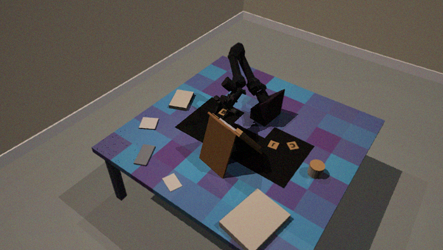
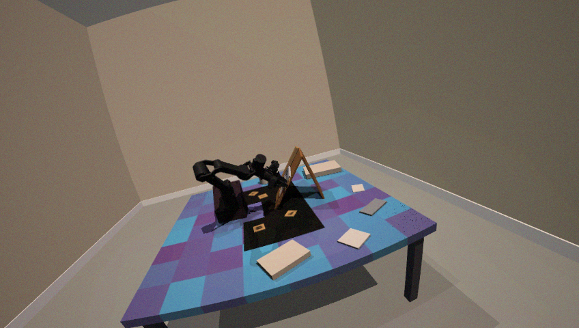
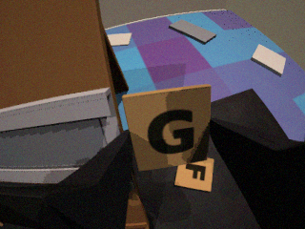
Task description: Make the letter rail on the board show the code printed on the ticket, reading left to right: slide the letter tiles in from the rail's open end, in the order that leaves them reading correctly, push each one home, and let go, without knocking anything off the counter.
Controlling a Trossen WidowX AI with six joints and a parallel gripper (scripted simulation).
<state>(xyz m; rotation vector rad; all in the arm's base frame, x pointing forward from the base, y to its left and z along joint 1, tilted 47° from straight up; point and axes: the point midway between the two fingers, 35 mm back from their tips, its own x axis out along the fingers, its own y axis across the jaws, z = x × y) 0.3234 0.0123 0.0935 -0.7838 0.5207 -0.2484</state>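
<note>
Now: gripper tip 14 cm to the right of the ticket, 8 cm above it and 5 cm past it. From my gripper tip the other things lie so: tan letter tile: right at my gripper tip; then black mat: 16 cm below, 16 cm behind, 10 cm to the left; then grey card: 41 cm ahead, 17 cm to the right, 16 cm below.
</note>
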